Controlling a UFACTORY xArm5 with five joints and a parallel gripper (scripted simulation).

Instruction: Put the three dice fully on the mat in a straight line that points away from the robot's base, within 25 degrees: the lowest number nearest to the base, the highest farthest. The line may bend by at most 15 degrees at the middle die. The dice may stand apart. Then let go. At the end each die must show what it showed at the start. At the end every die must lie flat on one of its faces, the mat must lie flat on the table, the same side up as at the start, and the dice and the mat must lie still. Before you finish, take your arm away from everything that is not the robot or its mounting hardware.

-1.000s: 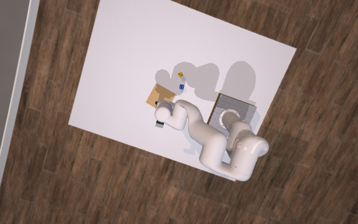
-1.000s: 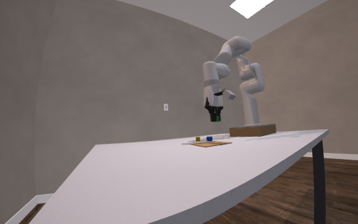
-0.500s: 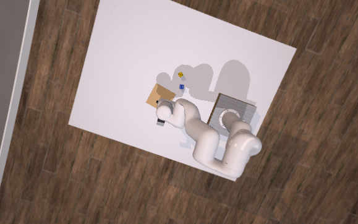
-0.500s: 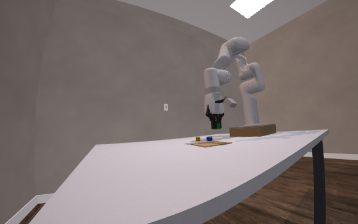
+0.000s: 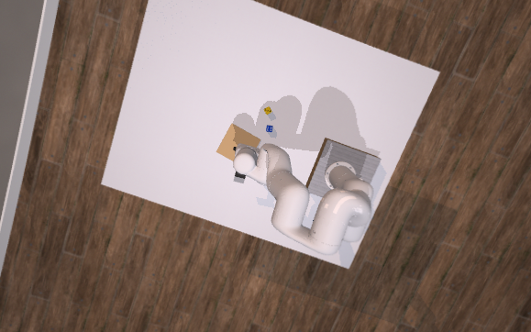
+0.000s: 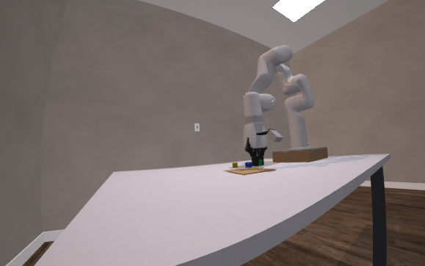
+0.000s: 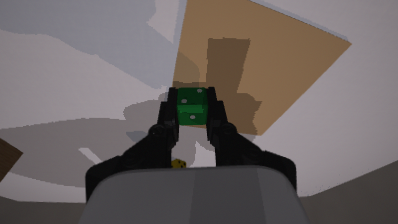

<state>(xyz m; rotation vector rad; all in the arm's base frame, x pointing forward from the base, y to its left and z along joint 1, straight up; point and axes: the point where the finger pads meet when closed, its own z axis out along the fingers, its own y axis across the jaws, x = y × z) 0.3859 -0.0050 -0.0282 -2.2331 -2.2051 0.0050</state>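
The tan mat is 50 mm ahead of my hand and 30 mm below it. From my hand the other things lie so: blue die 60 mm behind, 110 mm to the right, 20 mm below; then yellow die 30 mm behind, 180 mm to the right, 20 mm below; then green die 10 mm below.
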